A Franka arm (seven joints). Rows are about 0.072 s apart.
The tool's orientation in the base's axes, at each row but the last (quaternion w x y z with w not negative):
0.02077 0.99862 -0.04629 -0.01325
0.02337 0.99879 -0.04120 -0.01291
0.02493 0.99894 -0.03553 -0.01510
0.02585 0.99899 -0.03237 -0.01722
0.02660 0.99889 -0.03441 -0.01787
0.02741 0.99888 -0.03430 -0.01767
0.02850 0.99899 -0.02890 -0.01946
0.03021 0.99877 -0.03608 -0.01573
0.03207 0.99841 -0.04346 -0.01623
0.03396 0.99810 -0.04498 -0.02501
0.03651 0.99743 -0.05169 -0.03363
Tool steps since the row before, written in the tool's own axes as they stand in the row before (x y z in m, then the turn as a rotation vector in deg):
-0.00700 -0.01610 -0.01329 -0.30 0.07 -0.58
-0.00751 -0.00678 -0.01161 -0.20 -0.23 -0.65
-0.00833 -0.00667 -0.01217 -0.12 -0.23 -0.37
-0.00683 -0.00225 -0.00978 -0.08 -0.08 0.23
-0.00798 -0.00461 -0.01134 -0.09 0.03 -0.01
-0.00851 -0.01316 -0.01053 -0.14 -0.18 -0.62
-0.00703 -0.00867 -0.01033 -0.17 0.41 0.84
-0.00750 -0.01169 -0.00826 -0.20 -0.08 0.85
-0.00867 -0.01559 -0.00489 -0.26 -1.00 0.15
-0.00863 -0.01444 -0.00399 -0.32 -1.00 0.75
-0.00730 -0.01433 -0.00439 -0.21 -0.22 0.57
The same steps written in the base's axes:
-0.00511 0.01720 0.01276 -0.29 -0.02 0.59
-0.00661 0.00790 0.01145 -0.16 0.28 0.64
-0.00745 0.00784 0.01205 -0.09 0.26 0.36
-0.00632 0.00318 0.00987 -0.08 0.07 -0.23
-0.00722 0.00574 0.01134 -0.09 -0.02 0.01
-0.00720 0.01426 0.01006 -0.10 0.22 0.61
-0.00610 0.00963 0.01006 -0.23 -0.45 -0.81
-0.00637 0.01267 0.00774 -0.22 0.04 -0.85
-0.00712 0.01657 0.00411 -0.18 1.01 -0.21
-0.00710 0.01540 0.00337 -0.27 0.97 -0.80
-0.00549 0.01529 0.00374 -0.23 0.20 -0.57

